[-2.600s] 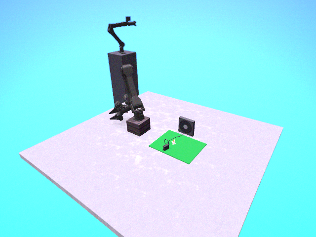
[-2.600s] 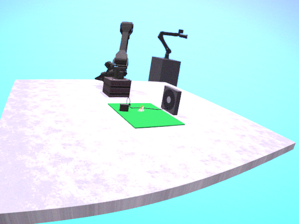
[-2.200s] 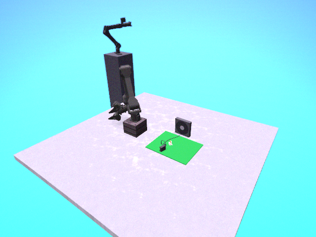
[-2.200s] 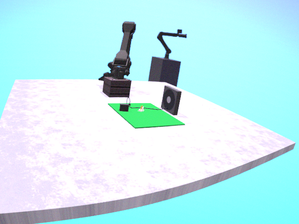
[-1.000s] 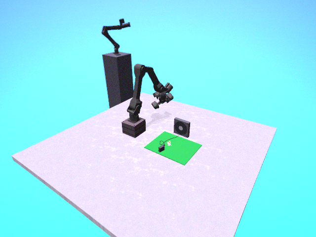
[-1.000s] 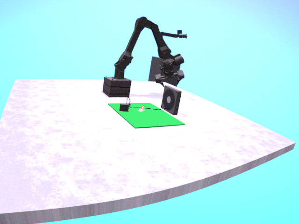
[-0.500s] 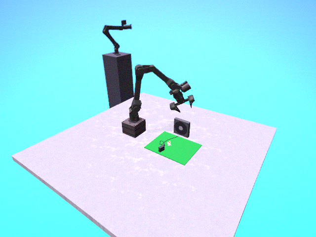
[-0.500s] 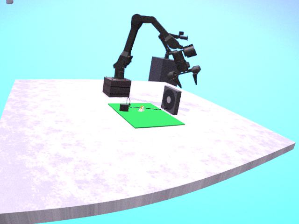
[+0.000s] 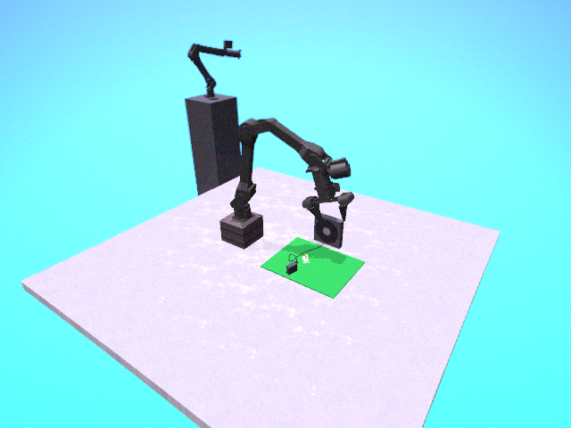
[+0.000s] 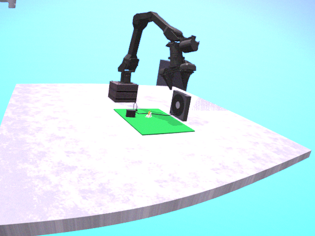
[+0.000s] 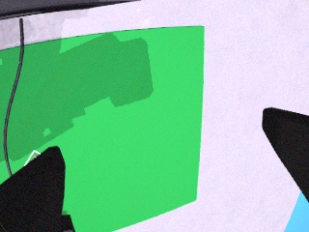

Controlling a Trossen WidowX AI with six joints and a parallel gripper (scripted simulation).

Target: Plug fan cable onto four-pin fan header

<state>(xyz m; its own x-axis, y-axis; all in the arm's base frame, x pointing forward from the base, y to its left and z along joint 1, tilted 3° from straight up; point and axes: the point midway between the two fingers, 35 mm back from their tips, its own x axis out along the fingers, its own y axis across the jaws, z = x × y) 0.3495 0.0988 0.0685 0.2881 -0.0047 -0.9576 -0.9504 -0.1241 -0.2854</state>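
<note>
Now: gripper tip 60 mm past the dark fan plug, 180 mm to the left of it and 130 mm above it. The rest, counted from my gripper tip: green board 20 mm behind, 90 mm to the right, 160 mm below; black fan 60 mm behind, 60 mm to the left, 90 mm below; white four-pin fan header 60 mm behind, 90 mm to the right, 150 mm below.
</note>
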